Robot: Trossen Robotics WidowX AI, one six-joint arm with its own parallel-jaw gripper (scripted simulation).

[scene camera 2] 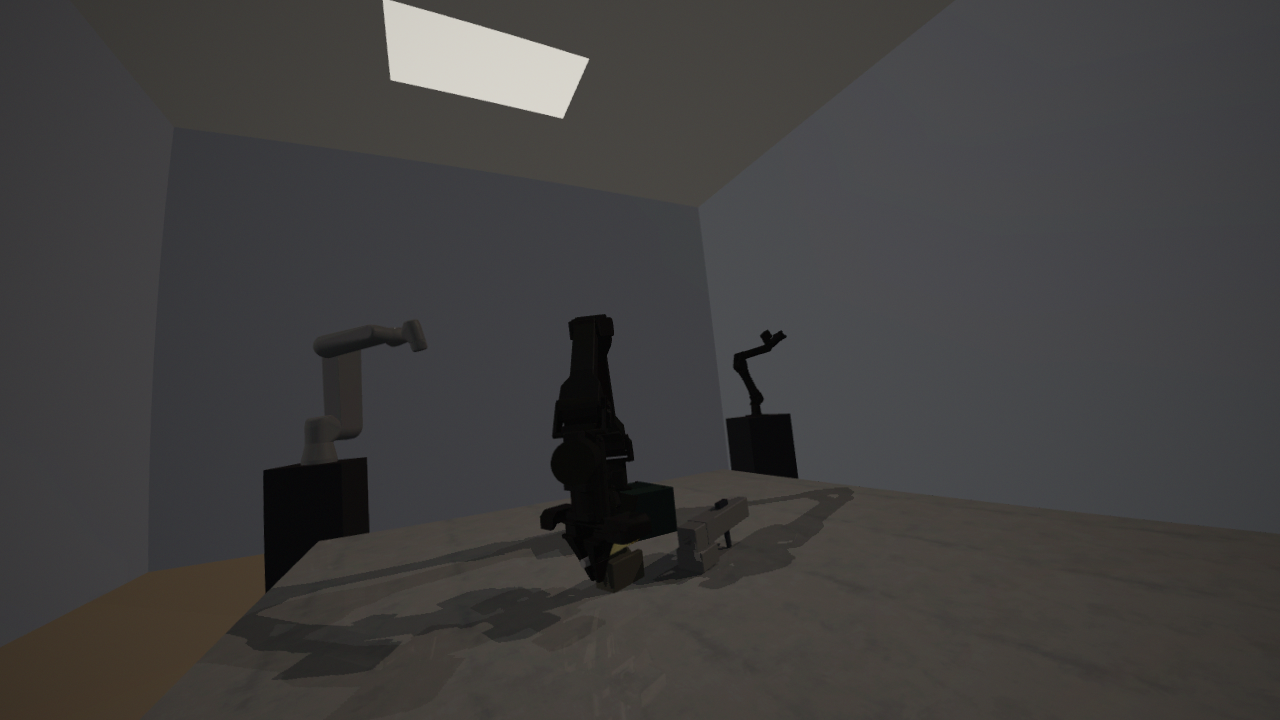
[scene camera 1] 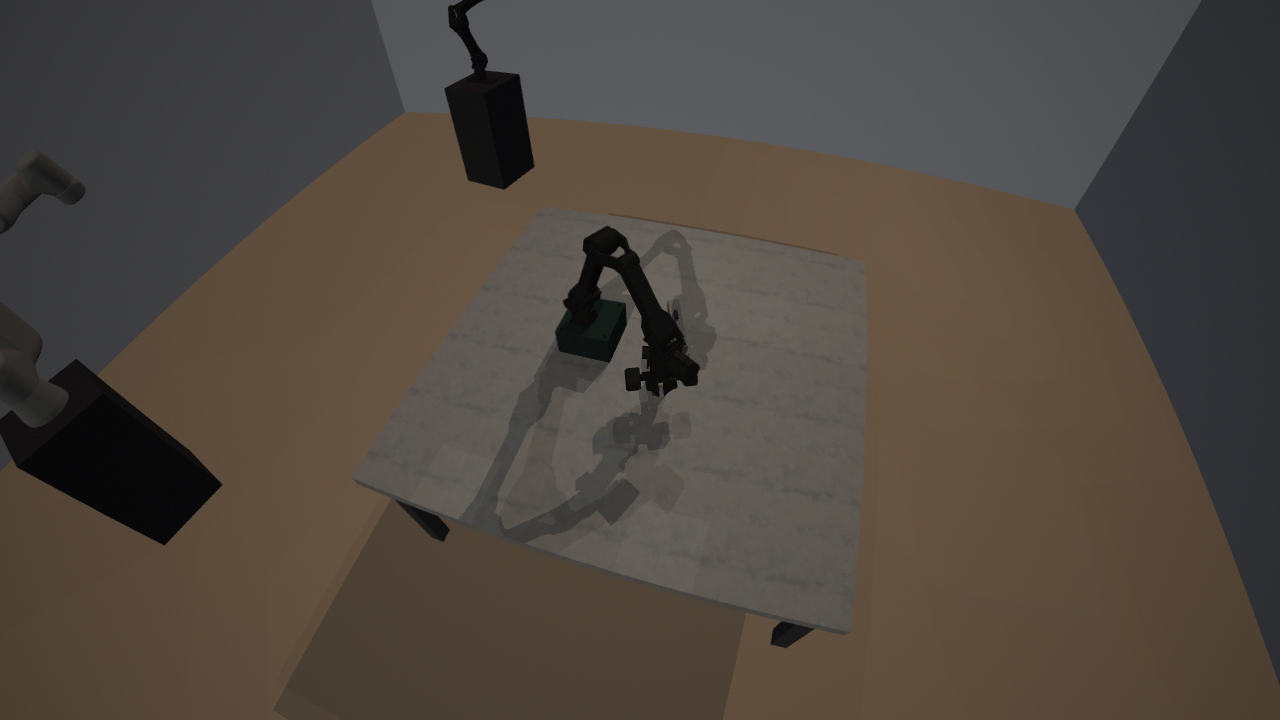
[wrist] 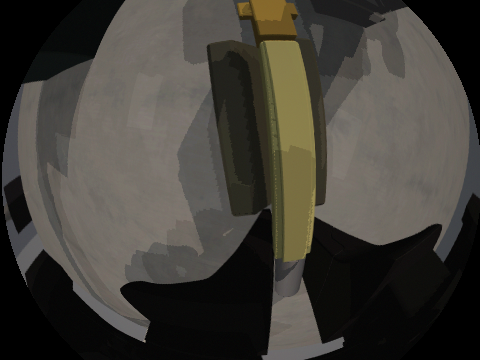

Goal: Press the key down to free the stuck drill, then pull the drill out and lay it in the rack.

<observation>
My gripper (scene camera 2: 597, 581) carries a drill (wrist: 291, 141). I also see a rack (scene camera 2: 625, 567).
My gripper is seen too in scene camera 1 (scene camera 1: 660, 395) and in the wrist view (wrist: 278, 214). The rack shows as well in the wrist view (wrist: 238, 98).
</observation>
